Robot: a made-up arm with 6 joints. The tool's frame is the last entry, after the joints. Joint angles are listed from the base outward. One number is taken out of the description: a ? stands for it. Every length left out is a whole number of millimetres.
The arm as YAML. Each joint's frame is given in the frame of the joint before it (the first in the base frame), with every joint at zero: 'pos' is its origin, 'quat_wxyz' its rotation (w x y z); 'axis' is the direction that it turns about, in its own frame. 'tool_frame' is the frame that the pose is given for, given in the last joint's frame.
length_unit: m
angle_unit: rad
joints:
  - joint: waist
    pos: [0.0, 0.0, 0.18]
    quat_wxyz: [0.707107, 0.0, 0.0, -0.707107]
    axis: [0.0, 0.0, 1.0]
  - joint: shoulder
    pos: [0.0, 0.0, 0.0]
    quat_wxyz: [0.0, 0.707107, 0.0, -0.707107]
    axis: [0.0, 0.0, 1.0]
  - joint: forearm
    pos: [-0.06, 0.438, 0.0]
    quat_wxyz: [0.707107, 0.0, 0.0, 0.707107]
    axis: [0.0, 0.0, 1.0]
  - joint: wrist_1
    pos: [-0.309, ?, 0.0]
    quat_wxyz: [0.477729, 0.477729, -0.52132, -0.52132]
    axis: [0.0, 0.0, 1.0]
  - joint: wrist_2
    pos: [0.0, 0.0, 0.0]
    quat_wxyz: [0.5, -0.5, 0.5, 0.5]
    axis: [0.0, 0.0, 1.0]
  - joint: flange
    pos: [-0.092, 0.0, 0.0]
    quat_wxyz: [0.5, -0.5, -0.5, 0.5]
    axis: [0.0, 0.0, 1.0]
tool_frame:
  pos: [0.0, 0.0, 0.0]
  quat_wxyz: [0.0, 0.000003, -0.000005, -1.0]
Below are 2 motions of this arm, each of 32 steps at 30 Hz.
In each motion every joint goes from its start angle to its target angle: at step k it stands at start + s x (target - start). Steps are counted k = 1, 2, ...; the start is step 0. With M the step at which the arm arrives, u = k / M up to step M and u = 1 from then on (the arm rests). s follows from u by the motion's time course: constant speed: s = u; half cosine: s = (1 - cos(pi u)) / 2; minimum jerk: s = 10 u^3 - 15 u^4 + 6 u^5.
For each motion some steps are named. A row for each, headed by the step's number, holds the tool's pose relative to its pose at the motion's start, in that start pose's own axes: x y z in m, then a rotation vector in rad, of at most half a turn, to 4 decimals.
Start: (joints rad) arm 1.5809 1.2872 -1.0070 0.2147 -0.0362 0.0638
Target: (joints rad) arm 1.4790 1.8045 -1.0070 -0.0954 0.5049 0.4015
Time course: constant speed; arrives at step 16
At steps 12, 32:
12: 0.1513 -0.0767 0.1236 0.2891 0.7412 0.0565
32: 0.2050 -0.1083 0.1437 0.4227 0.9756 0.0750

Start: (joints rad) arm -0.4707 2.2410 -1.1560 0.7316 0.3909 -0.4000
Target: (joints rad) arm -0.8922 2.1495 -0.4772 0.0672 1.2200 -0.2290
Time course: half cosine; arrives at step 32
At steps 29, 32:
29: 0.2683 -0.1646 -0.1266 0.0045 1.3417 0.2211
32: 0.2736 -0.1657 -0.1311 0.0013 1.3722 0.2254

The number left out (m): 0.054
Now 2 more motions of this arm.
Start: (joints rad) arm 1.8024 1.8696 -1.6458 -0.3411 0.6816 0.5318
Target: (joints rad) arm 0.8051 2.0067 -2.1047 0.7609 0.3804 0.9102
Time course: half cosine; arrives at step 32
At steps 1, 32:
1: -0.0006 -0.0011 0.0002 -0.0003 -0.0006 0.0048
32: -0.0866 -0.5304 -0.1212 -0.2661 -0.8462 1.7004

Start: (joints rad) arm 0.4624 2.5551 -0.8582 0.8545 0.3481 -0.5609
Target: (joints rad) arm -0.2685 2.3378 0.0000 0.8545 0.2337 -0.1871
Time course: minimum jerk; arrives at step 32
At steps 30, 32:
30: 0.3044 -0.1444 -0.0909 -0.1094 0.4974 1.1092
32: 0.3051 -0.1442 -0.0912 -0.1098 0.4989 1.1114

